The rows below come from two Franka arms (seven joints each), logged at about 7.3 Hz.
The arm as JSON. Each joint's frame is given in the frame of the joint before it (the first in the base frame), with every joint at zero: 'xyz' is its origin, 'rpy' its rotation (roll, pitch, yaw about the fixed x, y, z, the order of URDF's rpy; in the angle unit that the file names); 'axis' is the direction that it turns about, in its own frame. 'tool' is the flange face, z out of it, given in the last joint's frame.
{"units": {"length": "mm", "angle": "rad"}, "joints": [
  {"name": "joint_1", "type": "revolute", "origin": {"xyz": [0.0, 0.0, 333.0], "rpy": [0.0, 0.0, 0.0]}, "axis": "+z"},
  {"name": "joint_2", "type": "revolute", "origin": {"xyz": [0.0, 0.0, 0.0], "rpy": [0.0, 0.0, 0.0]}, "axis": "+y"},
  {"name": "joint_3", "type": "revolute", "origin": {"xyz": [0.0, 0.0, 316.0], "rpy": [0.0, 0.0, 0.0]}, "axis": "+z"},
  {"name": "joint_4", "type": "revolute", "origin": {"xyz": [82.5, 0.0, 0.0], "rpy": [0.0, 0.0, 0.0]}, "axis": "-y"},
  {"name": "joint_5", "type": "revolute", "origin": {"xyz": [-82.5, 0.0, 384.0], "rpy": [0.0, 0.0, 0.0]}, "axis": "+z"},
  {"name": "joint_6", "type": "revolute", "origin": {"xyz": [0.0, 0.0, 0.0], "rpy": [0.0, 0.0, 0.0]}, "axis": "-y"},
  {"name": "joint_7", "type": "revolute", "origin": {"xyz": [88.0, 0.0, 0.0], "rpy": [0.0, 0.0, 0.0]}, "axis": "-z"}
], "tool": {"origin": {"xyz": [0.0, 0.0, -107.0], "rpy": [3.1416, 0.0, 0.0]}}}
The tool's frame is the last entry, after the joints.
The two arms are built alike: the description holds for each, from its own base.
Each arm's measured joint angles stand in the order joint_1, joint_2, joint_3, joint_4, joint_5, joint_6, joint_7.
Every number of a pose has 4 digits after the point.
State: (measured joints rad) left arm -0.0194 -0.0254 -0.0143 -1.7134 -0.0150 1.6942 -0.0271; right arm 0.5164 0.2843 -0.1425 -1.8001 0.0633 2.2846 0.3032
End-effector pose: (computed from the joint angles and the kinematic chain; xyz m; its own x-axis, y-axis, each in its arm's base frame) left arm 0.5538 -0.0202 0.5816 1.0000 -0.0048 0.0058 -0.0048 -0.9999 0.0147; right arm 0.6022 0.2451 0.4107 0.9815 0.0359 0.1881 0.0508 -0.9959 -0.0750
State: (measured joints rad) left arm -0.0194 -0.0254 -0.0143 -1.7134 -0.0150 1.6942 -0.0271; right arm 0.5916 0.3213 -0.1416 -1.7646 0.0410 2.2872 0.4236
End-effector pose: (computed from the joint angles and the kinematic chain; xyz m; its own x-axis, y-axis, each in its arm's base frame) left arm 0.5538 -0.0202 0.5816 1.0000 -0.0048 0.0058 -0.0048 -0.9999 0.0147; right arm 0.5907 0.2951 0.4040 0.9819 0.0069 0.1891 0.0216 -0.9969 -0.0756
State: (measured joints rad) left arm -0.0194 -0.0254 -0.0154 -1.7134 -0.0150 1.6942 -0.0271; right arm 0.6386 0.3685 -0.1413 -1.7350 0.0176 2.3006 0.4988
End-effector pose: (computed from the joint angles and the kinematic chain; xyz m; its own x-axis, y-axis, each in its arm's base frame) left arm 0.5537 -0.0208 0.5816 1.0000 -0.0059 0.0058 -0.0059 -0.9999 0.0147; right arm 0.5848 0.3282 0.3886 0.9814 -0.0037 0.1921 0.0088 -0.9979 -0.0642
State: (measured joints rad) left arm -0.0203 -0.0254 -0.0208 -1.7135 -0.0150 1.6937 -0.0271; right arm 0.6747 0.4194 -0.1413 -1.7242 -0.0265 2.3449 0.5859
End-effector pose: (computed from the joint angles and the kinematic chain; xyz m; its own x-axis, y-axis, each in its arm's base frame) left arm 0.5535 -0.0243 0.5815 0.9999 -0.0122 0.0052 -0.0122 -0.9998 0.0145; right arm 0.5797 0.3535 0.3645 0.9769 -0.0224 0.2123 -0.0130 -0.9989 -0.0454
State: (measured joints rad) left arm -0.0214 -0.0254 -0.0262 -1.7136 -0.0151 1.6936 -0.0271; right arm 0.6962 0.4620 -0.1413 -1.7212 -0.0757 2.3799 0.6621
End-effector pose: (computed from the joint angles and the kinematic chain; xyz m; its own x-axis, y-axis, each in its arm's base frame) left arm 0.5533 -0.0280 0.5814 0.9998 -0.0186 0.0050 -0.0187 -0.9997 0.0145; right arm 0.5758 0.3684 0.3409 0.9726 -0.0381 0.2294 -0.0342 -0.9992 -0.0209
